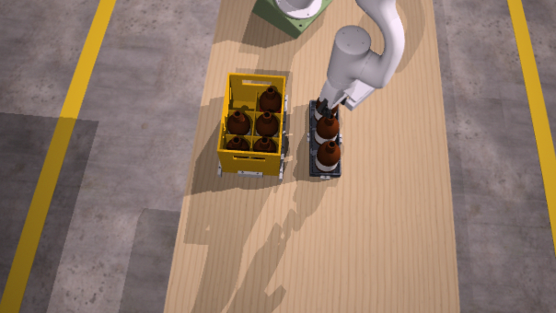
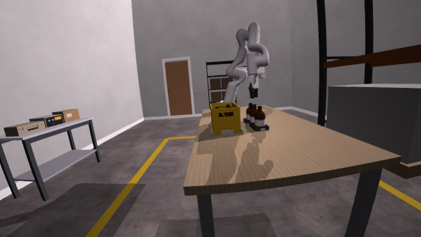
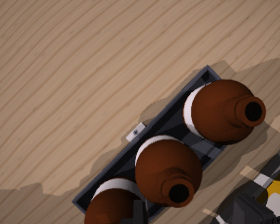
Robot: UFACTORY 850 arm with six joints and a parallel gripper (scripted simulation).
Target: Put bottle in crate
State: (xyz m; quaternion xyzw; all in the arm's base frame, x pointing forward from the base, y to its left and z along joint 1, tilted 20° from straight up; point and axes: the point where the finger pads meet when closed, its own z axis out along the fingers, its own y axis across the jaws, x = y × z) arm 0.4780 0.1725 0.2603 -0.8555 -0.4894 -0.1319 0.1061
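Now: hand 210 mm above the dark tray. The rest, counted from my hand: yellow crate (70 mm ahead, 230 mm to the right, 140 mm below).
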